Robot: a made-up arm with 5 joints.
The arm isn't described. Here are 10 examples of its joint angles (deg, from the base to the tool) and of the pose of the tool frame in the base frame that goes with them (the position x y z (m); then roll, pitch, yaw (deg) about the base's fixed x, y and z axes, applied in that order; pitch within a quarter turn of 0, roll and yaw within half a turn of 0).
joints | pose
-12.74 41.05 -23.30 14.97 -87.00 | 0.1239 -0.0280 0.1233 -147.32 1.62 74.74
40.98 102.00 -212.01 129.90 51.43 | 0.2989 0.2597 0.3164 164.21 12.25 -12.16
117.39 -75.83 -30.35 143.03 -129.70 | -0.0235 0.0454 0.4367 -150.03 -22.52 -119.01
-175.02 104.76 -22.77 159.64 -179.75 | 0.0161 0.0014 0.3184 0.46 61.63 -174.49
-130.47 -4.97 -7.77 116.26 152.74 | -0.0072 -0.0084 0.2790 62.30 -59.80 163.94
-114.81 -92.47 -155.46 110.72 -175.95 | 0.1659 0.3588 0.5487 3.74 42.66 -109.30
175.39 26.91 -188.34 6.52 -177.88 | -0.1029 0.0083 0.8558 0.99 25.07 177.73
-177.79 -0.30 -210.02 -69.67 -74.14 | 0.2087 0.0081 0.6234 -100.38 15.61 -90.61
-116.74 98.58 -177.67 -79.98 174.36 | -0.1642 -0.3260 0.4313 -2.15 20.82 -122.78
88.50 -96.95 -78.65 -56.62 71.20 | -0.0085 -0.3259 0.6117 50.69 14.76 -13.28
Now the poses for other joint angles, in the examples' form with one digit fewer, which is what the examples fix.
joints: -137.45 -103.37 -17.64 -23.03 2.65
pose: 0.006 0.005 0.641 -1.9 -35.9 45.8
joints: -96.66 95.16 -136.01 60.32 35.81
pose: -0.046 -0.392 0.069 168.3 15.7 -134.1
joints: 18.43 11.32 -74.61 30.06 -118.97
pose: 0.385 0.128 0.435 150.2 15.4 133.3
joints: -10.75 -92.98 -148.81 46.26 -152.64
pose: -0.486 0.092 0.524 -7.3 -13.8 17.5
